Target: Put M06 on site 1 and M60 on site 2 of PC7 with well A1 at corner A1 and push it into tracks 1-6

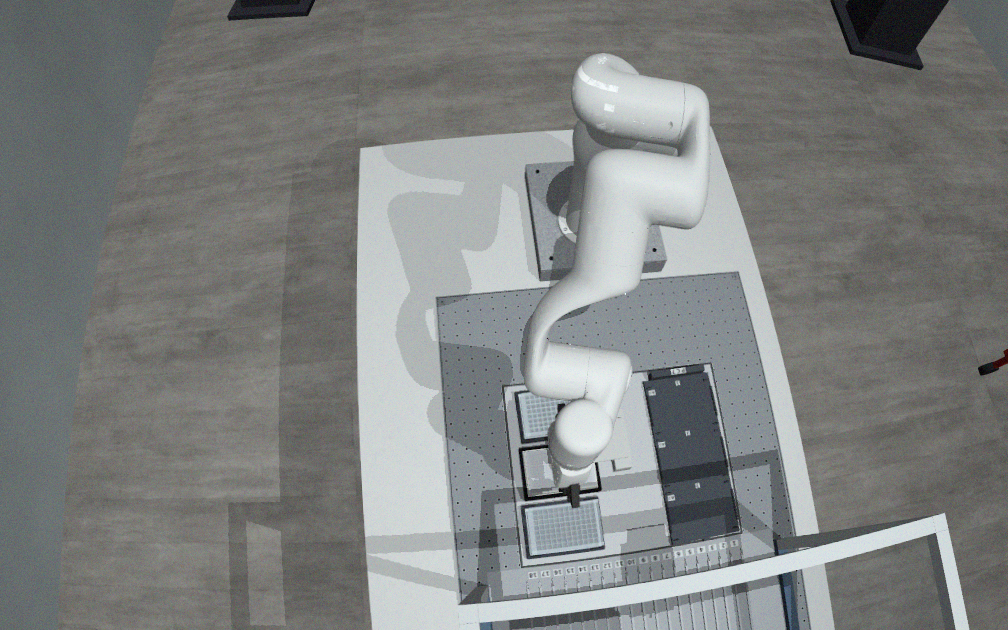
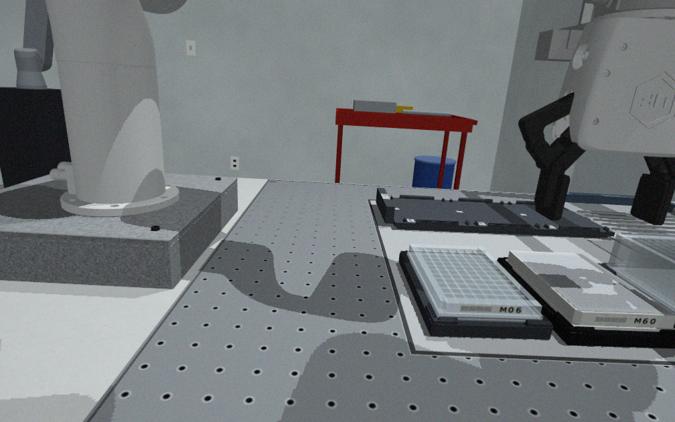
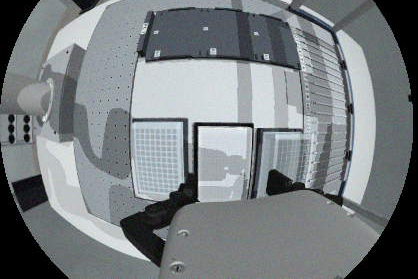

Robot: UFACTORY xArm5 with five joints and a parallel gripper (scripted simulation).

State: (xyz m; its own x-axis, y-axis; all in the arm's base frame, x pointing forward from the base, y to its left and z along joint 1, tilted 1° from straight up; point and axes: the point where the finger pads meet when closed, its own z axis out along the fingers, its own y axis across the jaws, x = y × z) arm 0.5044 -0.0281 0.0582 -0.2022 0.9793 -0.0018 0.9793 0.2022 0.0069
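My hand is 9 cm above the plate nest S2. Round my hand: plate nest S1 (11 cm behind, 9 cm below, 2 cm to the right); then plate carrier PC7 (25 cm to the left, 8 cm below, 4 cm behind); then plate M06 (11 cm behind, 8 cm below, 2 cm to the right).
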